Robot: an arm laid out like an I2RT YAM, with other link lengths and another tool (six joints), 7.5 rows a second.
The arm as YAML. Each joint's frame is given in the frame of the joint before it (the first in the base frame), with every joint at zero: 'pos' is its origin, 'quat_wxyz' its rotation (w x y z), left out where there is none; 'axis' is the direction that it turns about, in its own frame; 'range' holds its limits. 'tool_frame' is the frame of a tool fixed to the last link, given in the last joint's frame.
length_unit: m
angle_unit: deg
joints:
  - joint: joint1
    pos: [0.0, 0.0, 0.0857]
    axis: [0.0, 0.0, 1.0]
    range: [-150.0, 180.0]
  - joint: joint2
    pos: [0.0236, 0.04, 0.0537]
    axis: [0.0, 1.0, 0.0]
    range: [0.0, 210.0]
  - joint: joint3
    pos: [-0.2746, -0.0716, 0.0]
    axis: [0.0, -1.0, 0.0]
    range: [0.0, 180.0]
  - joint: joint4
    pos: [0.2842, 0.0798, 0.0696]
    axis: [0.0, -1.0, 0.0]
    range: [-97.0, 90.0]
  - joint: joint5
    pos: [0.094, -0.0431, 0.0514]
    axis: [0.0, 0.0, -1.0]
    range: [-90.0, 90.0]
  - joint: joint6
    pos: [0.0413, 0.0, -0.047]
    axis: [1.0, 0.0, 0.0]
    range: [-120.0, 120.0]
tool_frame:
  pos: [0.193, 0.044, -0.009]
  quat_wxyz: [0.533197, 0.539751, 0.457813, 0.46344]
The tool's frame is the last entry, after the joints.
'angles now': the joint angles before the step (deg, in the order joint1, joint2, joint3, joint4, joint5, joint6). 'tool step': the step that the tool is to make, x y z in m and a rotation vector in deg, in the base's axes. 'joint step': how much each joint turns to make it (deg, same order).
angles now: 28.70 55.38 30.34 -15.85 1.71 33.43
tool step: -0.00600 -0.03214 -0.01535 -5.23 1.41 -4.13
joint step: -0.49 -2.76 -0.62 -5.84 5.34 -0.41
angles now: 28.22 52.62 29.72 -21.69 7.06 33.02
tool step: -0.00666 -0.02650 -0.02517 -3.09 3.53 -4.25
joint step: -1.16 0.17 -1.02 -3.59 2.91 1.52
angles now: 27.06 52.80 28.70 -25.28 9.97 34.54
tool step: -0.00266 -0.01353 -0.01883 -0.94 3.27 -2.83
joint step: -1.29 2.20 -0.11 -1.32 0.49 1.61
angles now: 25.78 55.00 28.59 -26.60 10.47 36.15
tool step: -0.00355 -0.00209 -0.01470 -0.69 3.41 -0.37
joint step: -0.55 3.46 1.18 -1.15 -0.80 0.34
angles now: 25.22 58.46 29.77 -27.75 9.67 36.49
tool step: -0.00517 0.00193 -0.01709 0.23 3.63 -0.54
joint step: -0.15 3.80 0.71 -0.30 -1.28 1.27
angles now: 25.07 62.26 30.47 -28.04 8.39 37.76
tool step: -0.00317 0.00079 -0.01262 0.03 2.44 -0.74
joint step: 0.03 2.88 0.45 0.07 -0.56 1.20
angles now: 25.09 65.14 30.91 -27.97 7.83 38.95
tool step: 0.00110 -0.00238 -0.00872 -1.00 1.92 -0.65
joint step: -0.21 3.16 1.44 -0.49 0.28 0.35
